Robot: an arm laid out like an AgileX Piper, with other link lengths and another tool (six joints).
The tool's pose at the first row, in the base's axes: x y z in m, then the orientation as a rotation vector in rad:
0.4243, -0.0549, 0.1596, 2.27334, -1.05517, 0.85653
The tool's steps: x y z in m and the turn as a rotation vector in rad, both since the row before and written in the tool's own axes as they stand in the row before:
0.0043, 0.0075, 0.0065, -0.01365, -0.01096, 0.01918
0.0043, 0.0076, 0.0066, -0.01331, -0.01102, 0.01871
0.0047, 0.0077, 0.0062, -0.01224, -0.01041, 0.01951
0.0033, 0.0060, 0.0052, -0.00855, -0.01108, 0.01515
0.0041, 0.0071, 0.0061, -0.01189, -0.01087, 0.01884
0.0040, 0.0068, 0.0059, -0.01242, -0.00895, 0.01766
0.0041, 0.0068, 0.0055, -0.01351, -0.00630, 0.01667
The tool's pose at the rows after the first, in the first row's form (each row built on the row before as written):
0.4227, -0.0656, 0.1594, 2.26255, -1.08608, 0.84296
0.4208, -0.0764, 0.1591, 2.25192, -1.11621, 0.82927
0.4186, -0.0871, 0.1593, 2.24115, -1.14668, 0.81720
0.4166, -0.0955, 0.1589, 2.23529, -1.17146, 0.80536
0.4141, -0.1054, 0.1585, 2.22480, -1.20100, 0.79257
0.4116, -0.1149, 0.1580, 2.21287, -1.22814, 0.78077
0.4088, -0.1241, 0.1578, 2.19856, -1.25280, 0.77035

